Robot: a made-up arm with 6 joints. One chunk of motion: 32 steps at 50 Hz.
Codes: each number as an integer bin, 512 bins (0 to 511) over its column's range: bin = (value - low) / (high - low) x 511, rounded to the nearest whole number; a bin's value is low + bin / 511 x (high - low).
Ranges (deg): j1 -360.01..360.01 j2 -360.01..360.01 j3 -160..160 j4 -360.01..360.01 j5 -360.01..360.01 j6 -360.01..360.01
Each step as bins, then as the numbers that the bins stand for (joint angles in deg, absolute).
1 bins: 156 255 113 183 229 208
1 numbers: -140.20 -0.70 -89.24 -102.16 -37.34 -66.93
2 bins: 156 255 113 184 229 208
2 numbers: -140.20 -0.70 -89.24 -100.75 -37.34 -66.93
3 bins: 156 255 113 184 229 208
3 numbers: -140.20 -0.70 -89.24 -100.75 -37.34 -66.93
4 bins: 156 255 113 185 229 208
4 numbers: -140.20 -0.70 -89.24 -99.34 -37.34 -66.93
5 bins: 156 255 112 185 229 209
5 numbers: -140.20 -0.70 -89.86 -99.34 -37.34 -65.52
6 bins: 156 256 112 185 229 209
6 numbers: -140.20 0.70 -89.86 -99.34 -37.34 -65.52
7 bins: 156 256 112 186 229 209
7 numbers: -140.20 0.70 -89.86 -97.93 -37.34 -65.52
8 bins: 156 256 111 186 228 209
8 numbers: -140.20 0.70 -90.49 -97.93 -38.75 -65.52
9 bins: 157 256 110 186 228 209
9 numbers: -138.79 0.70 -91.12 -97.93 -38.75 -65.52
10 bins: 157 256 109 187 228 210
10 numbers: -138.79 0.70 -91.74 -96.52 -38.75 -64.11
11 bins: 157 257 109 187 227 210
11 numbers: -138.79 2.11 -91.74 -96.52 -40.16 -64.11
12 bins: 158 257 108 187 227 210
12 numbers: -137.38 2.11 -92.37 -96.52 -40.16 -64.11
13 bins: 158 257 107 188 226 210
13 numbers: -137.38 2.11 -92.99 -95.11 -41.57 -64.11
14 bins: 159 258 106 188 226 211
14 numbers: -135.97 3.52 -93.62 -95.11 -41.57 -62.70
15 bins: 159 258 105 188 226 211
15 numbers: -135.97 3.52 -94.25 -95.11 -41.57 -62.70
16 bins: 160 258 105 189 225 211
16 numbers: -134.56 3.52 -94.25 -93.70 -42.98 -62.70
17 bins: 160 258 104 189 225 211
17 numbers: -134.56 3.52 -94.87 -93.70 -42.98 -62.70
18 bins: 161 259 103 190 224 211
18 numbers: -133.15 4.93 -95.50 -92.29 -44.38 -62.70
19 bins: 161 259 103 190 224 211
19 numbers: -133.15 4.93 -95.50 -92.29 -44.38 -62.70
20 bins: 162 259 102 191 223 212
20 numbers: -131.75 4.93 -96.13 -90.88 -45.79 -61.29
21 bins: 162 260 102 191 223 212
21 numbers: -131.75 6.34 -96.13 -90.88 -45.79 -61.29
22 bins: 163 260 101 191 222 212
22 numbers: -130.34 6.34 -96.75 -90.88 -47.20 -61.29
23 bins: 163 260 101 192 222 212
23 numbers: -130.34 6.34 -96.75 -89.47 -47.20 -61.29
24 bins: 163 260 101 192 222 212
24 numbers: -130.34 6.34 -96.75 -89.47 -47.20 -61.29
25 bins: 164 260 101 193 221 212
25 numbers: -128.93 6.34 -96.75 -88.07 -48.61 -61.29
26 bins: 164 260 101 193 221 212
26 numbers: -128.93 6.34 -96.75 -88.07 -48.61 -61.29
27 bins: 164 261 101 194 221 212
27 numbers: -128.93 7.75 -96.75 -86.66 -48.61 -61.29
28 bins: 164 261 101 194 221 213
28 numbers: -128.93 7.75 -96.75 -86.66 -48.61 -59.88
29 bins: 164 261 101 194 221 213
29 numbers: -128.93 7.75 -96.75 -86.66 -48.61 -59.88
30 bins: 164 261 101 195 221 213
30 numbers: -128.93 7.75 -96.75 -85.25 -48.61 -59.88
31 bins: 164 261 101 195 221 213
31 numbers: -128.93 7.75 -96.75 -85.25 -48.61 -59.88
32 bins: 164 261 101 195 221 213
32 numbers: -128.93 7.75 -96.75 -85.25 -48.61 -59.88
